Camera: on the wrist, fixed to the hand. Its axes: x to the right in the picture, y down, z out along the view.
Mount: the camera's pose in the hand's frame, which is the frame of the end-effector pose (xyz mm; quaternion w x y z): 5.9 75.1 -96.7 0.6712 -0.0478 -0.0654 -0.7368
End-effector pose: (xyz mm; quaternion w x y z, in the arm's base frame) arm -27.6 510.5 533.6 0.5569 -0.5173 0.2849 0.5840
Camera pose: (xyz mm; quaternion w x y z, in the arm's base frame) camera -69.9 408.4 480.6 0.7980 -0.5456 -0.2543 0.0291
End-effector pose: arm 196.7 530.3 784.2 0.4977 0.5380 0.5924 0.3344
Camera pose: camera 128.2 564.3 880.0 0.6449 -0.0773 0.7455 -0.1491
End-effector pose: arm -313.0 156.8 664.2 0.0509 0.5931 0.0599 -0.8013
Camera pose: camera -211.9 97.7 627.9 0.5240 -0.2991 -0.5122 0.6113
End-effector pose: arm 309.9 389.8 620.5 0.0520 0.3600 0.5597 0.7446
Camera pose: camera 272.5 288.0 677.7 0.6374 -0.1245 0.6019 0.4647
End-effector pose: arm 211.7 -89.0 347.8 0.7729 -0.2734 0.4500 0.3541
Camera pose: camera 105.6 -113.9 291.7 0.7961 -0.5289 0.0331 -0.2924
